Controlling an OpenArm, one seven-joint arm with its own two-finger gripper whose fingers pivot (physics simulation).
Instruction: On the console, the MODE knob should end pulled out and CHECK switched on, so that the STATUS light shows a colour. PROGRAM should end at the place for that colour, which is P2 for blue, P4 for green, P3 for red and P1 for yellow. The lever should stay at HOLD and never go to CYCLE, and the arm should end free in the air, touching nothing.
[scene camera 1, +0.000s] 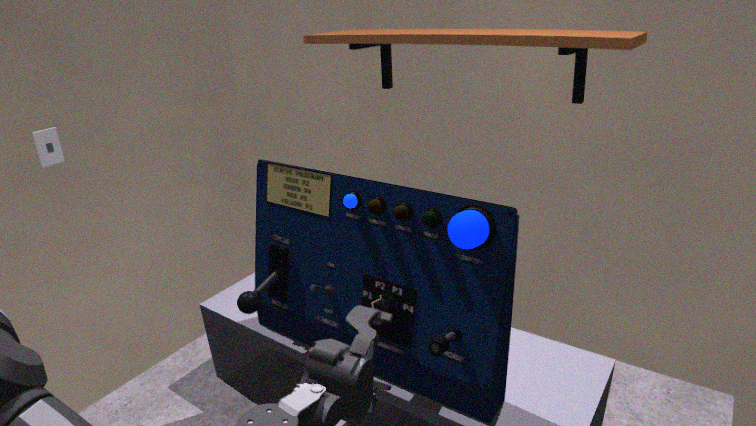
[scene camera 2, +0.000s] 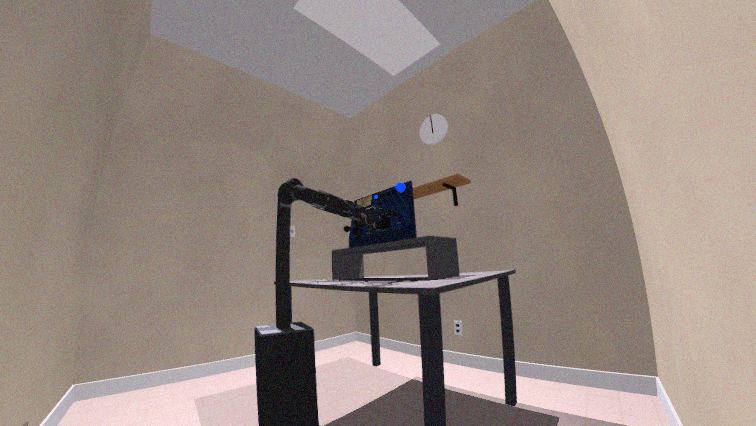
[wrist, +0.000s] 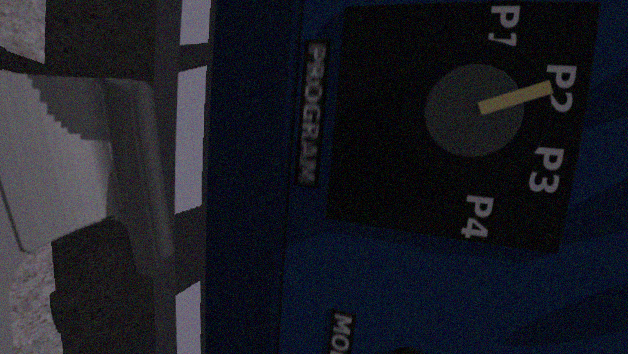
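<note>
The blue console (scene camera 1: 312, 243) (scene camera 2: 407, 224) has its STATUS light (scene camera 1: 468, 229) (scene camera 2: 400, 187) glowing blue. The PROGRAM knob (wrist: 460, 125) points at P2 in the wrist view. The MODE knob (scene camera 1: 440, 343) stands out from the panel on its stem. The CHECK switch (scene camera 1: 323, 289) sticks out between its two labels; its tilt is hard to read. The lever (scene camera 1: 248, 302) (scene camera 2: 347, 229) has its ball low, near the lower label. My gripper (scene camera 1: 378, 317) is open and empty in front of PROGRAM, partly covering it; whether it touches the knob I cannot tell. One finger shows at the wrist view's left.
A small indicator (scene camera 1: 350, 201) is also lit blue. The yellow chart (scene camera 1: 298, 207) is at the console's upper left. The console stands on a grey riser (scene camera 1: 560, 365) (scene camera 2: 443, 259) on the table (scene camera 2: 476, 277). A wooden shelf (scene camera 1: 476, 38) (scene camera 2: 441, 185) hangs above on the wall.
</note>
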